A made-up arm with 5 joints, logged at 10 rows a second.
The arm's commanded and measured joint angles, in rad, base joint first. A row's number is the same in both.
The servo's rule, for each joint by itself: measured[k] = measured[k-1] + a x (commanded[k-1-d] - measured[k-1]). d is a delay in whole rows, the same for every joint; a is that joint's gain. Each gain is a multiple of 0.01, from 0.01 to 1. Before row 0 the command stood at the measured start. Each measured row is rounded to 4 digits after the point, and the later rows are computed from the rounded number. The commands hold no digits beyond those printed.
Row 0, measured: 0.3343, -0.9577, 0.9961, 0.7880, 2.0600
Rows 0 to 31, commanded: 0.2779, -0.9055, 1.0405, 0.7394, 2.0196; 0.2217, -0.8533, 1.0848, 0.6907, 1.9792; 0.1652, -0.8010, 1.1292, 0.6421, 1.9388; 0.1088, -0.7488, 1.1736, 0.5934, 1.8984; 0.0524, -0.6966, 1.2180, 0.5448, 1.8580; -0.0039, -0.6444, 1.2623, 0.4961, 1.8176; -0.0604, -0.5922, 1.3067, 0.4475, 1.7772; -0.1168, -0.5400, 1.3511, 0.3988, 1.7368; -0.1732, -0.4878, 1.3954, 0.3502, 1.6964; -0.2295, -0.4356, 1.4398, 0.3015, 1.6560; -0.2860, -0.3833, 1.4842, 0.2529, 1.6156; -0.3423, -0.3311, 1.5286, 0.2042, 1.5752; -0.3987, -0.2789, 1.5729, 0.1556, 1.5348; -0.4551, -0.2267, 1.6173, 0.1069, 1.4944; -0.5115, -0.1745, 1.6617, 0.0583, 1.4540; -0.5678, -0.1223, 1.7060, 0.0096, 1.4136; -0.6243, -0.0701, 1.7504, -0.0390, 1.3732; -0.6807, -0.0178, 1.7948, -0.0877, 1.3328; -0.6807, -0.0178, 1.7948, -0.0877, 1.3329; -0.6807, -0.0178, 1.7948, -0.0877, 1.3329; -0.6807, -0.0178, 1.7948, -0.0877, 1.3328; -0.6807, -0.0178, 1.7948, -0.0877, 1.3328; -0.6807, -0.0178, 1.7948, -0.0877, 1.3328; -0.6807, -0.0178, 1.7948, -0.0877, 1.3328; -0.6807, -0.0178, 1.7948, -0.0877, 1.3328; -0.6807, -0.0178, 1.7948, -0.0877, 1.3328; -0.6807, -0.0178, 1.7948, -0.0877, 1.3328; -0.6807, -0.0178, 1.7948, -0.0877, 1.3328; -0.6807, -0.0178, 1.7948, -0.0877, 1.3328; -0.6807, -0.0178, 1.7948, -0.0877, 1.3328; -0.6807, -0.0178, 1.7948, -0.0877, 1.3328; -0.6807, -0.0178, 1.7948, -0.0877, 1.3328
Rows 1 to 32, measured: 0.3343, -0.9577, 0.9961, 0.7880, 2.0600; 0.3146, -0.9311, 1.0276, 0.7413, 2.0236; 0.2821, -0.8914, 1.0682, 0.6927, 1.9836; 0.2412, -0.8453, 1.1115, 0.6441, 1.9433; 0.1949, -0.7961, 1.1556, 0.5954, 1.9029; 0.1450, -0.7454, 1.1999, 0.5468, 1.8625; 0.0929, -0.6939, 1.2442, 0.4981, 1.8221; 0.0392, -0.6420, 1.2886, 0.4495, 1.7817; -0.0154, -0.5900, 1.3330, 0.4008, 1.7413; -0.0706, -0.5379, 1.3773, 0.3522, 1.7009; -0.1262, -0.4857, 1.4217, 0.3035, 1.6605; -0.1821, -0.4335, 1.4661, 0.2549, 1.6201; -0.2382, -0.3813, 1.5105, 0.2062, 1.5797; -0.2944, -0.3291, 1.5548, 0.1576, 1.5393; -0.3506, -0.2769, 1.5992, 0.1089, 1.4989; -0.4069, -0.2247, 1.6436, 0.0603, 1.4585; -0.4632, -0.1725, 1.6879, 0.0116, 1.4181; -0.5196, -0.1203, 1.7323, -0.0370, 1.3777; -0.5760, -0.0680, 1.7767, -0.0857, 1.3373; -0.6126, -0.0424, 1.7896, -0.0876, 1.3333; -0.6364, -0.0299, 1.7933, -0.0877, 1.3329; -0.6519, -0.0237, 1.7944, -0.0877, 1.3328; -0.6620, -0.0207, 1.7947, -0.0877, 1.3328; -0.6685, -0.0192, 1.7948, -0.0877, 1.3328; -0.6728, -0.0185, 1.7948, -0.0877, 1.3328; -0.6756, -0.0181, 1.7948, -0.0877, 1.3328; -0.6774, -0.0179, 1.7948, -0.0877, 1.3328; -0.6786, -0.0178, 1.7948, -0.0877, 1.3328; -0.6793, -0.0178, 1.7948, -0.0877, 1.3328; -0.6798, -0.0178, 1.7948, -0.0877, 1.3328; -0.6801, -0.0178, 1.7948, -0.0877, 1.3328; -0.6803, -0.0178, 1.7948, -0.0877, 1.3328
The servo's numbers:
d 1
a 0.35 0.51 0.71 0.96 0.90

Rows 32 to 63, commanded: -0.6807, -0.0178, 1.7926, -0.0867, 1.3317; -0.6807, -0.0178, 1.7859, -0.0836, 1.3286; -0.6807, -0.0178, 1.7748, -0.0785, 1.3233; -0.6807, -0.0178, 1.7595, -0.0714, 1.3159; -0.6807, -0.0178, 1.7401, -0.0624, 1.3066; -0.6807, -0.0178, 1.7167, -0.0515, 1.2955; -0.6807, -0.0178, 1.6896, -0.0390, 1.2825; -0.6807, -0.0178, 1.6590, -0.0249, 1.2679; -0.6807, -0.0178, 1.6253, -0.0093, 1.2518; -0.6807, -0.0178, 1.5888, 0.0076, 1.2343; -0.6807, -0.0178, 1.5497, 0.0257, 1.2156; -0.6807, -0.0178, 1.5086, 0.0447, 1.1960; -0.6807, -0.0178, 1.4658, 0.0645, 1.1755; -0.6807, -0.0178, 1.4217, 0.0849, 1.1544; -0.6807, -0.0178, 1.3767, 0.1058, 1.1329; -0.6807, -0.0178, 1.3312, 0.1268, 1.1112; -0.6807, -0.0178, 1.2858, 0.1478, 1.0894; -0.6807, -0.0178, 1.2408, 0.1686, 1.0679; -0.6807, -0.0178, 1.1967, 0.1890, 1.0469; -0.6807, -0.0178, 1.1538, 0.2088, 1.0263; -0.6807, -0.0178, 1.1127, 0.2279, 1.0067; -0.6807, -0.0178, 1.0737, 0.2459, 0.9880; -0.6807, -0.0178, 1.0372, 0.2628, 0.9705; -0.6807, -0.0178, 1.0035, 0.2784, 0.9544; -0.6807, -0.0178, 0.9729, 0.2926, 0.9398; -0.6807, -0.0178, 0.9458, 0.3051, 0.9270; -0.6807, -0.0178, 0.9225, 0.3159, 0.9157; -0.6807, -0.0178, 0.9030, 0.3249, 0.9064; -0.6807, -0.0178, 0.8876, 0.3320, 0.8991; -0.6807, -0.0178, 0.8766, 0.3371, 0.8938; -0.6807, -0.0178, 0.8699, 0.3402, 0.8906; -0.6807, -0.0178, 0.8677, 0.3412, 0.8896
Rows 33 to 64, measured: -0.6804, -0.0178, 1.7948, -0.0877, 1.3328; -0.6805, -0.0178, 1.7932, -0.0867, 1.3318; -0.6806, -0.0178, 1.7880, -0.0837, 1.3289; -0.6806, -0.0178, 1.7786, -0.0787, 1.3239; -0.6806, -0.0178, 1.7650, -0.0717, 1.3167; -0.6806, -0.0178, 1.7473, -0.0628, 1.3076; -0.6806, -0.0178, 1.7256, -0.0520, 1.2967; -0.6806, -0.0178, 1.7000, -0.0395, 1.2839; -0.6806, -0.0178, 1.6709, -0.0255, 1.2695; -0.6806, -0.0178, 1.6385, -0.0099, 1.2536; -0.6806, -0.0178, 1.6032, 0.0069, 1.2362; -0.6806, -0.0178, 1.5652, 0.0249, 1.2177; -0.6806, -0.0178, 1.5250, 0.0439, 1.1982; -0.6806, -0.0178, 1.4830, 0.0637, 1.1778; -0.6806, -0.0178, 1.4395, 0.0841, 1.1567; -0.6806, -0.0178, 1.3949, 0.1049, 1.1353; -0.6806, -0.0178, 1.3497, 0.1259, 1.1136; -0.6806, -0.0178, 1.3043, 0.1469, 1.0918; -0.6806, -0.0178, 1.2592, 0.1677, 1.0703; -0.6806, -0.0178, 1.2148, 0.1881, 1.0492; -0.6806, -0.0178, 1.1715, 0.2080, 1.0286; -0.6806, -0.0178, 1.1298, 0.2271, 1.0089; -0.6806, -0.0178, 1.0900, 0.2451, 0.9901; -0.6806, -0.0178, 1.0525, 0.2621, 0.9725; -0.6806, -0.0178, 1.0177, 0.2777, 0.9562; -0.6806, -0.0178, 0.9859, 0.2920, 0.9414; -0.6806, -0.0178, 0.9574, 0.3046, 0.9284; -0.6806, -0.0178, 0.9326, 0.3154, 0.9170; -0.6806, -0.0178, 0.9116, 0.3245, 0.9075; -0.6806, -0.0178, 0.8946, 0.3317, 0.8999; -0.6806, -0.0178, 0.8818, 0.3369, 0.8944; -0.6806, -0.0178, 0.8734, 0.3401, 0.8910
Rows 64 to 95, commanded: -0.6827, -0.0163, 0.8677, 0.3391, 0.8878; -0.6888, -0.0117, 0.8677, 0.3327, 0.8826; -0.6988, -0.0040, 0.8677, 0.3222, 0.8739; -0.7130, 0.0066, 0.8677, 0.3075, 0.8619; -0.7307, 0.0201, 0.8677, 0.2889, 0.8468; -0.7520, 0.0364, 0.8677, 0.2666, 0.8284; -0.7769, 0.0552, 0.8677, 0.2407, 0.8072; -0.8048, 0.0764, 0.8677, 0.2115, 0.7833; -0.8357, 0.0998, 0.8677, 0.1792, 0.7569; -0.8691, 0.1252, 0.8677, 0.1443, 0.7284; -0.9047, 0.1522, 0.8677, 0.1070, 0.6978; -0.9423, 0.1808, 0.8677, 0.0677, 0.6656; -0.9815, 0.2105, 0.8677, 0.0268, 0.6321; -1.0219, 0.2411, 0.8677, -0.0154, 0.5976; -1.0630, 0.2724, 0.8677, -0.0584, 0.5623; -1.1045, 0.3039, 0.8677, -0.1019, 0.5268; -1.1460, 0.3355, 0.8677, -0.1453, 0.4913; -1.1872, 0.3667, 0.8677, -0.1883, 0.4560; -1.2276, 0.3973, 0.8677, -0.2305, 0.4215; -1.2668, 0.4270, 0.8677, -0.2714, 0.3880; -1.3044, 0.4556, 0.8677, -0.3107, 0.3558; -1.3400, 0.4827, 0.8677, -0.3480, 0.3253; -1.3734, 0.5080, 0.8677, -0.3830, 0.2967; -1.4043, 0.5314, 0.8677, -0.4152, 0.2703; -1.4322, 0.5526, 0.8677, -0.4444, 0.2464; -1.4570, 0.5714, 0.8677, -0.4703, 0.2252; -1.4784, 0.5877, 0.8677, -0.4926, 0.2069; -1.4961, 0.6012, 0.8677, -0.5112, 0.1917; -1.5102, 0.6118, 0.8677, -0.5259, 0.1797; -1.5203, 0.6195, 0.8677, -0.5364, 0.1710; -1.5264, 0.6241, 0.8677, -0.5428, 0.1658; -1.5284, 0.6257, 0.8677, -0.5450, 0.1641
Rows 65 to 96, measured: -0.6806, -0.0178, 0.8694, 0.3412, 0.8897; -0.6813, -0.0170, 0.8682, 0.3392, 0.8880; -0.6839, -0.0143, 0.8678, 0.3330, 0.8831; -0.6891, -0.0090, 0.8677, 0.3226, 0.8748; -0.6975, -0.0010, 0.8677, 0.3081, 0.8632; -0.7091, 0.0098, 0.8677, 0.2897, 0.8484; -0.7241, 0.0234, 0.8677, 0.2675, 0.8304; -0.7426, 0.0396, 0.8677, 0.2418, 0.8095; -0.7644, 0.0584, 0.8677, 0.2127, 0.7859; -0.7894, 0.0795, 0.8677, 0.1805, 0.7598; -0.8173, 0.1028, 0.8677, 0.1457, 0.7315; -0.8479, 0.1280, 0.8677, 0.1085, 0.7012; -0.8809, 0.1549, 0.8677, 0.0693, 0.6692; -0.9161, 0.1833, 0.8677, 0.0285, 0.6358; -0.9531, 0.2128, 0.8677, -0.0136, 0.6014; -0.9916, 0.2432, 0.8677, -0.0566, 0.5662; -1.0311, 0.2742, 0.8677, -0.1001, 0.5307; -1.0713, 0.3055, 0.8677, -0.1435, 0.4952; -1.1119, 0.3367, 0.8677, -0.1865, 0.4599; -1.1524, 0.3676, 0.8677, -0.2287, 0.4253; -1.1924, 0.3979, 0.8677, -0.2697, 0.3917; -1.2316, 0.4273, 0.8677, -0.3091, 0.3594; -1.2695, 0.4556, 0.8677, -0.3464, 0.3287; -1.3059, 0.4823, 0.8677, -0.3815, 0.2999; -1.3403, 0.5073, 0.8677, -0.4139, 0.2733; -1.3725, 0.5304, 0.8677, -0.4432, 0.2491; -1.4021, 0.5513, 0.8677, -0.4692, 0.2276; -1.4288, 0.5699, 0.8677, -0.4917, 0.2090; -1.4524, 0.5859, 0.8677, -0.5104, 0.1934; -1.4726, 0.5991, 0.8677, -0.5253, 0.1811; -1.4893, 0.6095, 0.8677, -0.5360, 0.1720; -1.5023, 0.6169, 0.8677, -0.5425, 0.1664
